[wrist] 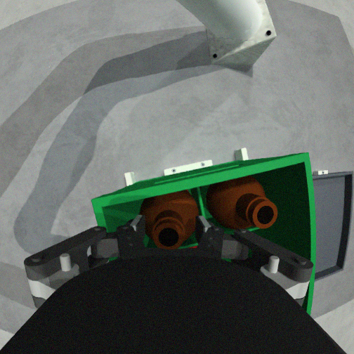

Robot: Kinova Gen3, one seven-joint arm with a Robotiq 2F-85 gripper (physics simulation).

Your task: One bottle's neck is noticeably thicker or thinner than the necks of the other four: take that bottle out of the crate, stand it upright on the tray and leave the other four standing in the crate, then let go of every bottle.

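Note:
The green crate stands below the gripper, its lower part hidden by the gripper's body. Two brown bottles show in its upper row. The left bottle has its neck and mouth between my fingertips. The right bottle stands to the right of the fingers, its neck leaning to the right in this view. My gripper is partly open, one fingertip on each side of the left bottle's neck, not closed on it. The other bottles are hidden. The grey tray lies at the right, beyond the crate's wall.
The white robot base stands at the top, with the arm's shadow stretching to the left. A white bracket and two white tabs sit along the crate's far side. A green divider separates the two bottles.

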